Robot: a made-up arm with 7 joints.
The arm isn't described. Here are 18 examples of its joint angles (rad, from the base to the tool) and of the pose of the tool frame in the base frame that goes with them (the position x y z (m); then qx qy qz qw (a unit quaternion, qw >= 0)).
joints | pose
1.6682 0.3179 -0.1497 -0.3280 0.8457 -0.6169 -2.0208 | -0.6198 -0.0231 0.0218 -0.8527 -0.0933 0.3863 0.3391
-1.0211 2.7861 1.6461 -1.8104 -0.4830 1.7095 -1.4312 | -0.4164 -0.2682 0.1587 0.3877 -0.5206 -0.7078 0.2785
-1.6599 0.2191 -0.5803 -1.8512 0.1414 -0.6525 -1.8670 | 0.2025 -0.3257 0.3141 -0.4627 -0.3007 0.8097 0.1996
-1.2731 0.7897 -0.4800 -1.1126 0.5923 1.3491 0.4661 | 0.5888 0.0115 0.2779 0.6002 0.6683 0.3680 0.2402
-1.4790 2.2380 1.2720 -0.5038 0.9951 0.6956 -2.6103 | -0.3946 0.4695 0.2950 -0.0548 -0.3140 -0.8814 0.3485
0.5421 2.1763 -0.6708 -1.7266 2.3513 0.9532 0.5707 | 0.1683 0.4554 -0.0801 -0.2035 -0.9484 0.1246 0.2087
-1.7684 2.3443 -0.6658 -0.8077 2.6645 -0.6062 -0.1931 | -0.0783 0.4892 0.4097 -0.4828 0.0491 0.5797 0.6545
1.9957 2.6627 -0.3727 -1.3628 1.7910 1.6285 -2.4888 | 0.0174 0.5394 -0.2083 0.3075 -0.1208 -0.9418 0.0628
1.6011 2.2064 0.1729 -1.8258 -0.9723 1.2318 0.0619 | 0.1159 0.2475 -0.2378 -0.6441 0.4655 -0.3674 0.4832
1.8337 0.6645 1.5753 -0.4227 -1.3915 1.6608 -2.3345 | -0.5614 0.3119 0.3480 -0.0994 0.2698 -0.9575 0.0213
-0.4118 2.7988 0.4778 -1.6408 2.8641 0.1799 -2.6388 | 0.1632 -0.0942 0.5723 -0.3638 0.4999 -0.7499 0.2353
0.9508 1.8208 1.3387 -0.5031 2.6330 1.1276 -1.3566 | 0.0957 0.6349 0.3070 0.5634 0.4505 0.5781 0.3813
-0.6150 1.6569 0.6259 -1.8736 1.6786 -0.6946 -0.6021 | 0.1820 0.2088 0.4447 -0.0669 -0.2105 0.7485 0.6253
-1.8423 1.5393 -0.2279 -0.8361 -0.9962 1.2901 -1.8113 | 0.1891 0.2792 0.6294 -0.4467 -0.4556 -0.1649 0.7521
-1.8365 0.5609 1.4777 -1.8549 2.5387 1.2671 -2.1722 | 0.1637 0.3929 0.3211 -0.4634 -0.4089 0.7060 0.3459
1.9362 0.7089 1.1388 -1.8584 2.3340 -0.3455 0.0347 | -0.2225 0.3827 0.0898 -0.0311 0.6997 0.6721 0.2404
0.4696 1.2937 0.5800 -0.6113 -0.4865 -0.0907 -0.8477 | 0.0836 0.5772 0.0200 -0.7498 -0.0201 -0.2873 0.5957
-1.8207 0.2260 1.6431 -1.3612 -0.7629 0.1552 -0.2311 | 0.3956 0.2544 0.2090 -0.0548 0.6125 0.6597 0.4320
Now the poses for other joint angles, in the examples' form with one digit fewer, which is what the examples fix.
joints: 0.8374 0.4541 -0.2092 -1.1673 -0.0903 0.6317 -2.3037
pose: -0.063 0.151 -0.480 -0.854 0.462 0.222 0.091
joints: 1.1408 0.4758 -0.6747 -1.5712 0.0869 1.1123 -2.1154
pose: -0.147 -0.068 -0.446 0.821 -0.415 -0.353 0.168
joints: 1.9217 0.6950 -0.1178 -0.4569 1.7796 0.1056 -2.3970
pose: -0.607 0.156 0.215 -0.658 -0.307 0.560 0.400
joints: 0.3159 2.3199 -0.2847 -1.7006 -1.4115 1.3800 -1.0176
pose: 0.377 0.280 0.003 0.147 0.451 -0.202 0.857
